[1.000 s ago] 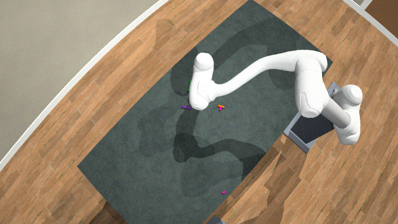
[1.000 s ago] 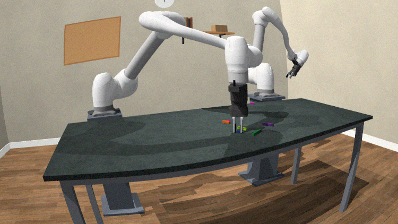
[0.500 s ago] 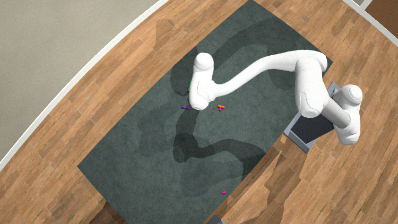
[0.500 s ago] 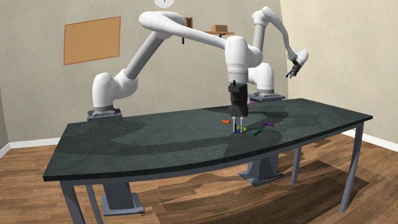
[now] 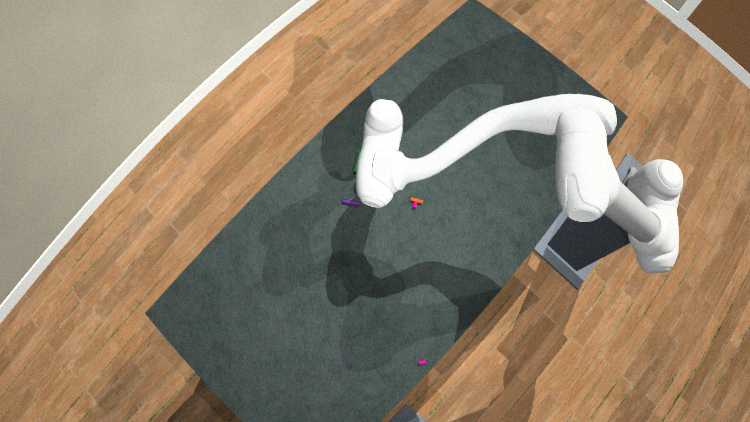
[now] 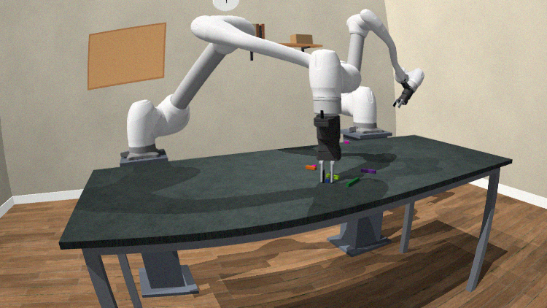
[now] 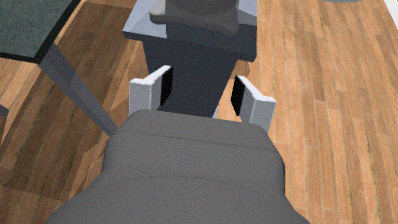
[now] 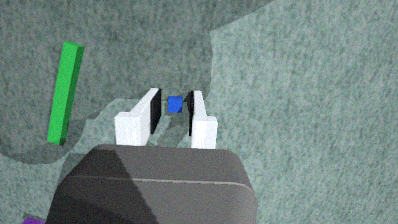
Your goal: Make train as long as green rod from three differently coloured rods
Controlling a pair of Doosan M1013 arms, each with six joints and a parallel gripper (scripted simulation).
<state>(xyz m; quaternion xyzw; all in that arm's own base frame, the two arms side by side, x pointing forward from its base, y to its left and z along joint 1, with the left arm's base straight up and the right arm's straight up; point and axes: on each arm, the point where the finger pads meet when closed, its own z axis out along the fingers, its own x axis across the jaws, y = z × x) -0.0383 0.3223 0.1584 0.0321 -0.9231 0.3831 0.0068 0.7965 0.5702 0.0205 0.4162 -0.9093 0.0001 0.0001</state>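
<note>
My right gripper is now 20 mm above the blue rod. Also, from my right hand: orange rod (180 mm behind, 40 mm to the left, 20 mm below); then green rod (60 mm to the left, 60 mm ahead, 20 mm below); then lime rod (40 mm to the left, 30 mm behind, 20 mm below).
</note>
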